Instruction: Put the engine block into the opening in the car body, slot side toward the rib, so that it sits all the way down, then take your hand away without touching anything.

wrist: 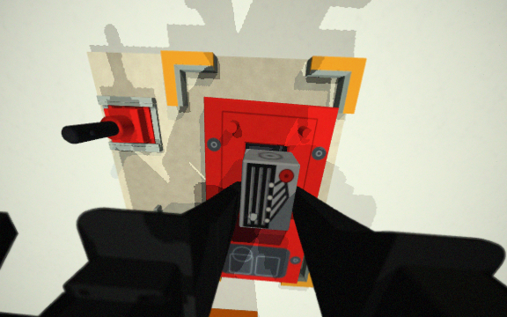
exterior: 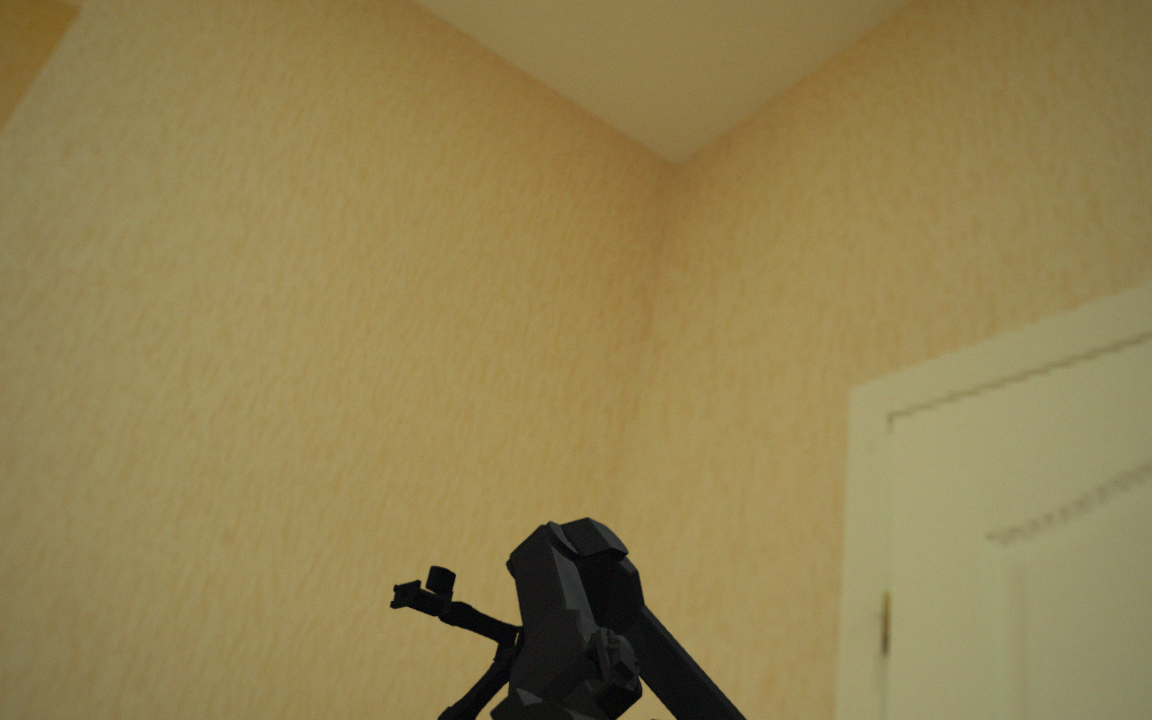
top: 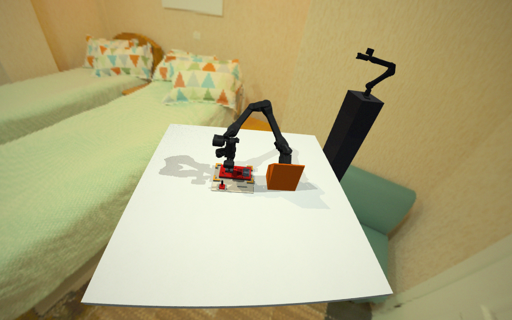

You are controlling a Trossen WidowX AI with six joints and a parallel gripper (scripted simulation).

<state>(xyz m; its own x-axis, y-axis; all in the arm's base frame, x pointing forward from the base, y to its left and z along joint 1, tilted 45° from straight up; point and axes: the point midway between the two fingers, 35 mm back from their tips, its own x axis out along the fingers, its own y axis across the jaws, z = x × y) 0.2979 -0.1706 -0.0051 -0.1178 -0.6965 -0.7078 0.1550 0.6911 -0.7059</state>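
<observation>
The engine block lies 10 mm below my gripper tip. Round my gripper tip: beige base plate (50 mm below, 30 mm to the left, 20 mm behind).
</observation>
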